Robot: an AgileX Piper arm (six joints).
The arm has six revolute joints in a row. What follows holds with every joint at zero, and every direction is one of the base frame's.
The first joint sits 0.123 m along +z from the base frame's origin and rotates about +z.
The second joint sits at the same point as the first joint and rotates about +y.
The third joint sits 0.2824 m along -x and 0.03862 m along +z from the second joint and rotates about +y.
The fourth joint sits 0.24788 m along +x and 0.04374 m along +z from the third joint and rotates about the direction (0.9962, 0, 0.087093).
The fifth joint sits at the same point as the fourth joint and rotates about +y.
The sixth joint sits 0.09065 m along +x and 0.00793 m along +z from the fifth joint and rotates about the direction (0.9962, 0, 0.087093).
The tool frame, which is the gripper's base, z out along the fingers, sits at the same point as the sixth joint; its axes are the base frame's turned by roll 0, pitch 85 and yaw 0 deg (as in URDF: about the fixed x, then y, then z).
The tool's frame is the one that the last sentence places.
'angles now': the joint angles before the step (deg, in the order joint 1, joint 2, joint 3, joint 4, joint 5, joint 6). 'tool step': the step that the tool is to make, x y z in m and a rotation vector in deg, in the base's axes. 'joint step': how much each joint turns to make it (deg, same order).
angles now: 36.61 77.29 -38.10 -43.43 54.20 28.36
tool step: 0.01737 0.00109 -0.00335 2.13 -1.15 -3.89
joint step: -2.69 3.55 -2.52 -0.29 -2.06 3.09
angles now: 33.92 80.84 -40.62 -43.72 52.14 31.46
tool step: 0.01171 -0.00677 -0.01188 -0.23 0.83 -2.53
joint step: -3.09 3.33 -0.29 -1.04 -2.01 1.43
